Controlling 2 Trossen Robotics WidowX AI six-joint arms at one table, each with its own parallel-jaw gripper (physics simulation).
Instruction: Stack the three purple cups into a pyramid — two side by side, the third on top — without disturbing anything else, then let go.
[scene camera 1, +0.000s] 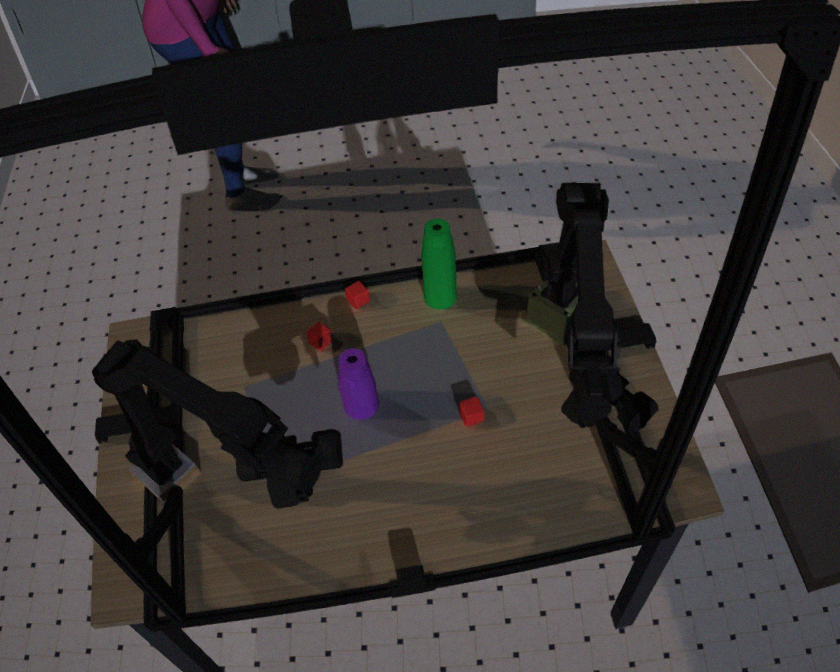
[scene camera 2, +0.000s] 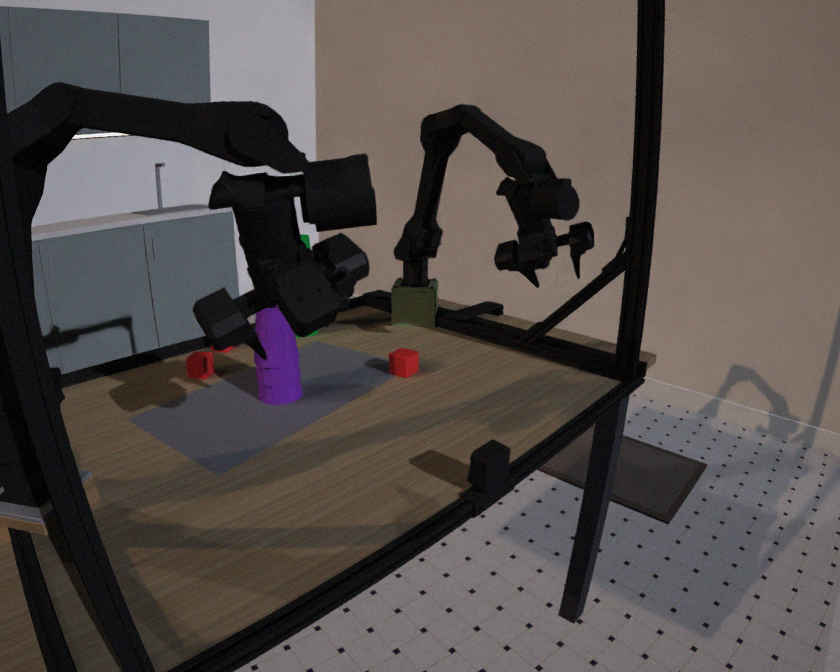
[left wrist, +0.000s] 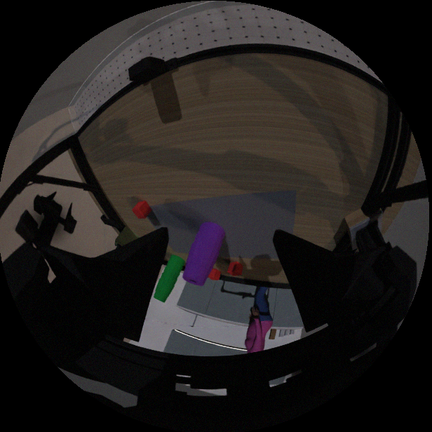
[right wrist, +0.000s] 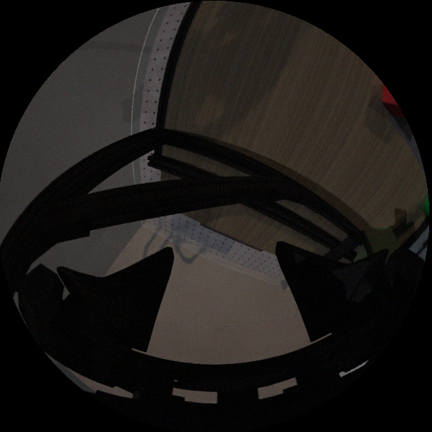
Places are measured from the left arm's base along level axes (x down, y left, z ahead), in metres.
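Pixels of known places: left gripper, fingertip midpoint: (scene camera 2: 294, 340); right gripper, fingertip midpoint: (scene camera 2: 558, 281); left arm's base, origin of the base link: (scene camera 1: 161, 466) (scene camera 2: 35, 488); right arm's base, origin of the base link: (scene camera 1: 560, 292) (scene camera 2: 415, 283).
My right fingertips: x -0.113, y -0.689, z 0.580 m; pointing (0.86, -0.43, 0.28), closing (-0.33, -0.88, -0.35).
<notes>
Ahead of a thing's pixels: the offset from my right fingertips to its top centre. "spot": to the spot under its first point. Level surfaces: height alone.
The purple cups (scene camera 1: 357, 388) (scene camera 2: 278, 374) (left wrist: 205, 252) show as one tall, ribbed, upright column that narrows upward, on the grey mat @(dx +0.154 m) (scene camera 1: 420, 357) (scene camera 2: 210, 434) (left wrist: 270, 215). They look nested, and I cannot tell the single cups apart. My left gripper (scene camera 2: 304, 329) (left wrist: 222, 234) is open and empty, raised over the table to the lower left of the column in scene camera 1. It hides the column's top in scene camera 2. My right gripper (scene camera 2: 558, 280) (right wrist: 225, 250) is open and empty, high at the right side of the table, far from the cups.
A tall green column @(spot: dx +0.023, dy +0.514, dz +0.097 m) (scene camera 1: 439, 269) (left wrist: 170, 280) stands behind the mat. Two red cubes @(dx +0.114, dy +0.684, dz +0.006 m) (scene camera 1: 357, 295) @(dx +0.114, dy +0.671, dz -0.135 m) (scene camera 1: 320, 336) lie behind the purple column. Another red cube @(dx +0.114, dy +0.290, dz -0.093 m) (scene camera 1: 471, 410) (scene camera 2: 404, 362) lies at the mat's right edge. A black box @(spot: dx +0.103, dy +0.151, dz -0.456 m) (scene camera 1: 409, 580) (scene camera 2: 489, 465) sits on the front rail.
</notes>
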